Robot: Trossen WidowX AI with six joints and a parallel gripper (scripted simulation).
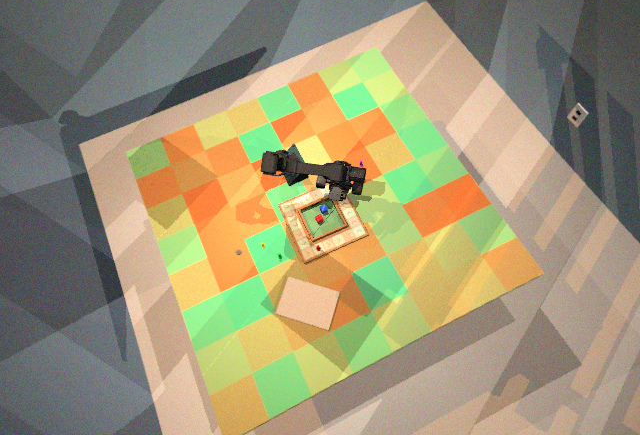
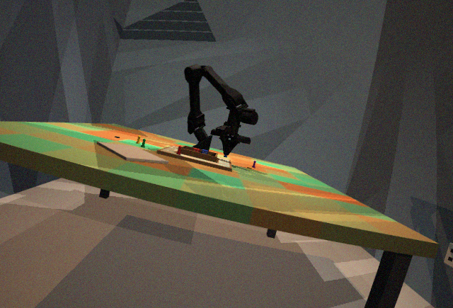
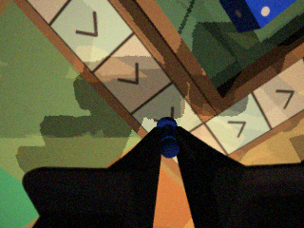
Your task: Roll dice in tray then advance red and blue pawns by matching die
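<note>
The blue pawn is 1 cm above my gripper tip. Round my gripper tip: purple pawn: 7 cm behind, 16 cm to the left, 2 cm below; then red pawn: 15 cm ahead, 21 cm to the right, 1 cm below; then yellow disc: 1 cm behind, 12 cm to the left, 3 cm below.
</note>
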